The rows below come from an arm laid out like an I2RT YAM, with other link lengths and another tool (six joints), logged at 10 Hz.
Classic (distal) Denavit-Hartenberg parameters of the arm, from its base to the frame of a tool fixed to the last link. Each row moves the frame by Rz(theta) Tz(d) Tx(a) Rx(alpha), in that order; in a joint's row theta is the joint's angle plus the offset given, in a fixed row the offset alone. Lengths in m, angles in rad.
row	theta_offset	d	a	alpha
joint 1	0	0.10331	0.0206	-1.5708
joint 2	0	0	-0.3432	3.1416
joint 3	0.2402	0	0.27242	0
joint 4	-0.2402	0.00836	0.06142	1.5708
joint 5	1.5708	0.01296	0	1.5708
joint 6	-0.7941	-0.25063	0.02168	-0.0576
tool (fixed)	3.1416	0.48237	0	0
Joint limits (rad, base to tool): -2.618..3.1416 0..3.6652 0..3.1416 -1.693..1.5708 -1.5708..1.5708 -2.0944..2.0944
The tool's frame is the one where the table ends.
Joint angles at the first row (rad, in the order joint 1, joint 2, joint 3, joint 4, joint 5, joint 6):
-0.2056, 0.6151, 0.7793, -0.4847, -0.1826, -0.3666
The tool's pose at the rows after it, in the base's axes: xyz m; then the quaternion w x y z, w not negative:
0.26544, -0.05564, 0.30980, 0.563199, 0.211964, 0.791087, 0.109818
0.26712, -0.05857, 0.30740, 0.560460, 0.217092, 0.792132, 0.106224
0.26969, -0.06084, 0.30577, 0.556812, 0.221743, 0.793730, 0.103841
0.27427, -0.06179, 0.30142, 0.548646, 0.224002, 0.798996, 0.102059
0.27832, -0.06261, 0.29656, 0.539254, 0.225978, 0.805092, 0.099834
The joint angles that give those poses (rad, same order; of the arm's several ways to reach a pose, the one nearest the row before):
-0.2040, 0.6243, 0.7793, -0.4832, -0.1794, -0.3651
-0.2040, 0.6335, 0.7777, -0.4801, -0.1687, -0.3620
-0.2010, 0.6473, 0.7808, -0.4786, -0.1581, -0.3574
-0.1933, 0.6702, 0.7839, -0.4786, -0.1488, -0.3559
-0.1871, 0.6932, 0.7884, -0.4832, -0.1412, -0.3559

